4 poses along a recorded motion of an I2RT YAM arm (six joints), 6.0 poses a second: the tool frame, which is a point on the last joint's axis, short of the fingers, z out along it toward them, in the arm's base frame.
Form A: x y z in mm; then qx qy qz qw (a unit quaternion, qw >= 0).
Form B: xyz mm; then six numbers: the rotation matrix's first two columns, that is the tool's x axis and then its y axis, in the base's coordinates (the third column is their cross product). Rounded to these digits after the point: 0 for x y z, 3 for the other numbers.
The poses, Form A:
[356, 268, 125, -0.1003, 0.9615, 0.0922, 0.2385]
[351, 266, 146, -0.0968, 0.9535, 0.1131, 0.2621]
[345, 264, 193, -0.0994, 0.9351, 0.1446, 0.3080]
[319, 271, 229, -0.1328, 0.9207, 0.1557, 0.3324]
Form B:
[356, 268, 125, -0.866, -0.149, -0.477, -0.237, 0.963, 0.129]
[351, 266, 146, -0.844, -0.125, -0.522, -0.244, 0.956, 0.165]
[345, 264, 193, -0.791, -0.097, -0.605, -0.275, 0.938, 0.209]
[319, 271, 229, -0.744, -0.141, -0.653, -0.348, 0.916, 0.198]

